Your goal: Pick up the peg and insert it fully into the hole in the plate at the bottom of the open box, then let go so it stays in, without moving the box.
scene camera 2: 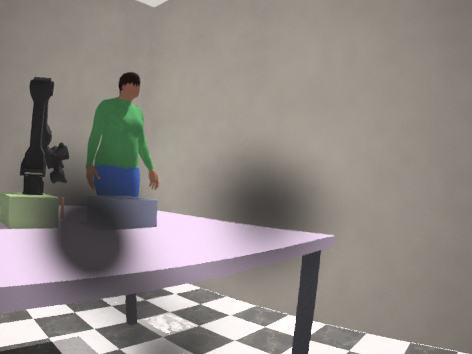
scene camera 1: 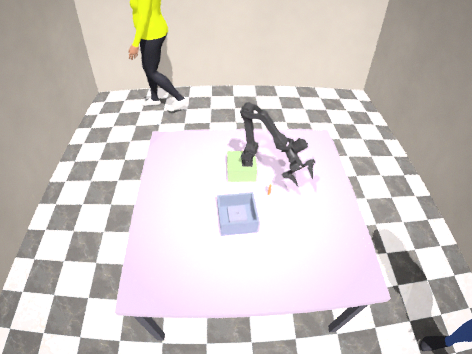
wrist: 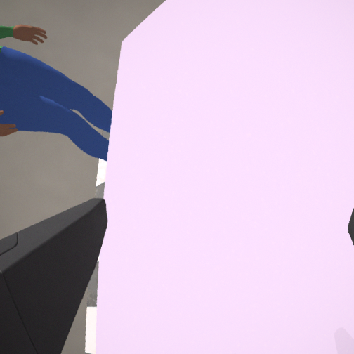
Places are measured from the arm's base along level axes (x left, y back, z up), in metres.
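Pixels of known places: gripper, fingertip midpoint: point(scene camera 2: 64, 174) point(scene camera 1: 305, 183); arm's base at its link origin: point(scene camera 2: 32, 194) point(scene camera 1: 247, 162).
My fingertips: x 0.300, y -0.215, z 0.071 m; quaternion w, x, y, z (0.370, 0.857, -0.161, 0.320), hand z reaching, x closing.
Note:
Ahead of a thing's pixels: the offset from my fingertips to its top centre. Level surfaces: height alone.
An orange peg @(dy +0.061, dx -0.174, dz -0.087 m) point(scene camera 1: 269, 189) point(scene camera 2: 62, 206) stands upright on the table, to the right of the box in scene camera 1. The open blue-grey box @(dy -0.116, dx -0.355, dz -0.070 m) point(scene camera 1: 239, 228) point(scene camera 2: 131, 212) sits on the table, and the plate @(dy -0.116, dx -0.355, dz -0.107 m) point(scene camera 1: 232, 217) with a small dark hole lies at its bottom. My gripper point(scene camera 1: 305, 181) point(wrist: 233, 215) is open and empty, above the table and to the right of the peg in scene camera 1. The peg and box do not show in the wrist view. The plate is hidden behind the box wall in scene camera 2.
The arm's base stands on a green block point(scene camera 1: 242, 174) point(scene camera 2: 36, 211) behind the box in scene camera 1. The pink table @(dz -0.167 m) point(scene camera 1: 185, 270) point(scene camera 2: 215, 239) point(wrist: 225, 125) has its edge at the left in the wrist view. People stand off the table. Dark blurry spots cover parts of scene camera 2.

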